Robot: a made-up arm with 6 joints.
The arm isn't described. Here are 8 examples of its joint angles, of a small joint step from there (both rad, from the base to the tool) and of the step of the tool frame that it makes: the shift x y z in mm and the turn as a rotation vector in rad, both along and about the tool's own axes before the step.
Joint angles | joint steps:
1: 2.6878 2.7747 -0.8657 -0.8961 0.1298 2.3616 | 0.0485 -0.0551 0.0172 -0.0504 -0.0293 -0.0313
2: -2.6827 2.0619 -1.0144 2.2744 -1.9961 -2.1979 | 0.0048 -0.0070 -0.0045 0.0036 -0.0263 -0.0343
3: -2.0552 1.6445 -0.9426 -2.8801 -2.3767 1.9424 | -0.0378 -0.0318 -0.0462 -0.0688 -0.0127 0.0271
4: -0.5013 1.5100 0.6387 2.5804 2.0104 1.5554 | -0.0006 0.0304 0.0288 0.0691 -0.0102 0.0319
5: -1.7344 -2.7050 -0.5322 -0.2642 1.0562 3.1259 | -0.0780 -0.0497 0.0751 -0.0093 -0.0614 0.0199
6: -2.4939 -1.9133 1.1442 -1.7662 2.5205 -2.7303 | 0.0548 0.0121 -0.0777 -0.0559 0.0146 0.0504
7: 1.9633 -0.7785 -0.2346 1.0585 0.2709 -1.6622 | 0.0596 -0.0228 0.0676 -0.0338 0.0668 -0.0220
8: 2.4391 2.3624 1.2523 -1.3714 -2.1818 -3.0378 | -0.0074 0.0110 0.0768 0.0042 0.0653 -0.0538
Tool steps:
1: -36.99 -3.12 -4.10 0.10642 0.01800 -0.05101
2: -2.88 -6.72 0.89 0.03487 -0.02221 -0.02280
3: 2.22 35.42 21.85 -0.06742 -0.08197 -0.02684
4: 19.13 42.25 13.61 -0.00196 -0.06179 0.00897
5: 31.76 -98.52 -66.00 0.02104 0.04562 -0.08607
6: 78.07 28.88 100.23 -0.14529 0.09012 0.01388
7: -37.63 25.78 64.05 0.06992 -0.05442 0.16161
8: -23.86 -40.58 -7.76 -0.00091 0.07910 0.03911
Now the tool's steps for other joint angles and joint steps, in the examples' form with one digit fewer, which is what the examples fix.
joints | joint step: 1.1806 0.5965 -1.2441 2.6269 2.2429 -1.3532 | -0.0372 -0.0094 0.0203 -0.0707 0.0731 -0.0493
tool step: -29.2 36.6 -1.9 -0.0380 -0.0745 0.0390
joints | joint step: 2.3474 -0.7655 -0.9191 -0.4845 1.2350 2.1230 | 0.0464 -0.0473 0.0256 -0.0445 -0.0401 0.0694
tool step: -0.6 -20.6 -5.1 0.0151 0.0092 0.0046
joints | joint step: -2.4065 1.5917 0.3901 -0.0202 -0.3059 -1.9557 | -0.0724 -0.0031 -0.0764 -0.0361 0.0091 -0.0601
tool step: 12.5 -39.7 131.5 0.1677 -0.0202 -0.0602
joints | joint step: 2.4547 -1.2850 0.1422 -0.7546 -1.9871 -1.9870 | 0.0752 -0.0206 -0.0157 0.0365 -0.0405 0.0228
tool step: -36.5 -14.7 66.8 -0.0489 0.0100 -0.0521
